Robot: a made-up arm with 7 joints.
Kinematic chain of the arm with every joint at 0, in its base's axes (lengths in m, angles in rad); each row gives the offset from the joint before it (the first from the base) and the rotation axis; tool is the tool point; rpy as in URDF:
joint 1: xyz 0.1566 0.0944 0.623 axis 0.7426 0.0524 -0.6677
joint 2: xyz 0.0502 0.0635 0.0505 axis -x
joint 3: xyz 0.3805 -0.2 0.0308 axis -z
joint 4: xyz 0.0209 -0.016 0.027 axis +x
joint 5: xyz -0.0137 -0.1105 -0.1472 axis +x
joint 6: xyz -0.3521 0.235 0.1 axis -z
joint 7: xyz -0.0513 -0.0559 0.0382 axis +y
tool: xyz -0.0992 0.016 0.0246 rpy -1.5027 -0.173 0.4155
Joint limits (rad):
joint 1: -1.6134..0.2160
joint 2: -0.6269..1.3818
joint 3: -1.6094..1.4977
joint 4: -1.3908..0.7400
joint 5: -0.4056..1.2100
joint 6: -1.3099..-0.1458
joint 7: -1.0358..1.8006
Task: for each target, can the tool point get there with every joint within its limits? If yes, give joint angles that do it. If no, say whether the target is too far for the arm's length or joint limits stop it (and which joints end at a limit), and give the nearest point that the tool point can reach.
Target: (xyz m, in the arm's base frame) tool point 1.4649 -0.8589 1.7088
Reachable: no: too far | nearest point 0.8351 -0.3530 1.1889 | short by 0.961 m
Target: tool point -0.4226 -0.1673 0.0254
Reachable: no: joint limits stop it (at a limit: joint 1, joint 2, joint 5, joint 6) | nearest point -0.0739 0.1506 0.2960 | short by 0.544 m
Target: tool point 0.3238 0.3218 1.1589
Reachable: yes | joints -0.3101 0.9935 -0.6284 -0.6274 0.8559 -1.1727 1.5563
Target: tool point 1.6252 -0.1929 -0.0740
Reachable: no: too far | nearest point 0.9935 -0.1834 0.4078 | short by 0.795 m
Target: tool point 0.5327 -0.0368 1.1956
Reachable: yes | joints -0.6372 0.4158 -0.8509 0.3689 0.7959 -0.3151 0.2061
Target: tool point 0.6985 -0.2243 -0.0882
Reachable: no: joint limits stop it (at a limit: joint 1, joint 2, joint 3, joint 5, joint 6, joint 7) | nearest point 0.6134 -0.3079 0.1290 | short by 0.248 m
